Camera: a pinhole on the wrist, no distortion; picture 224 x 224 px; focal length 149.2 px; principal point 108.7 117.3 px. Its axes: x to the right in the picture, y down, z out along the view. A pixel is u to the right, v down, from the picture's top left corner.
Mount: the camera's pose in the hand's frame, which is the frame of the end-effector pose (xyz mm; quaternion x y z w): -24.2 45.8 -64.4 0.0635 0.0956 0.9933 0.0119
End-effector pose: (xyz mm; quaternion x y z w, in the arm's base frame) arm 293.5 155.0 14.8 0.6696 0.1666 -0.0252 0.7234
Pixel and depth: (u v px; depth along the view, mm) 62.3 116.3 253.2
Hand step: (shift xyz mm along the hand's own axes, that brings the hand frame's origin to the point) 86.4 92.4 172.1
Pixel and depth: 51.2 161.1 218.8
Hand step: 86.8 21.0 150.5
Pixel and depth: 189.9 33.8 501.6
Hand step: -227.3 425.6 404.1
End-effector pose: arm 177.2 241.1 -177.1 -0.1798 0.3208 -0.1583 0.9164
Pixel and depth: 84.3 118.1 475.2
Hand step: 113.9 130.1 389.1
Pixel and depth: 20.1 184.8 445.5
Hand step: 293.0 -77.5 375.2
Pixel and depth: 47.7 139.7 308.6
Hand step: 140.0 54.0 229.3
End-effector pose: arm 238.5 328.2 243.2 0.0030 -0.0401 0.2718 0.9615
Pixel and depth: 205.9 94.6 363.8
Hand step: -211.9 177.1 308.6
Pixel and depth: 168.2 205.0 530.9
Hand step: -169.6 -152.9 538.5
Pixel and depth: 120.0 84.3 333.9
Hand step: -5.5 182.1 249.7
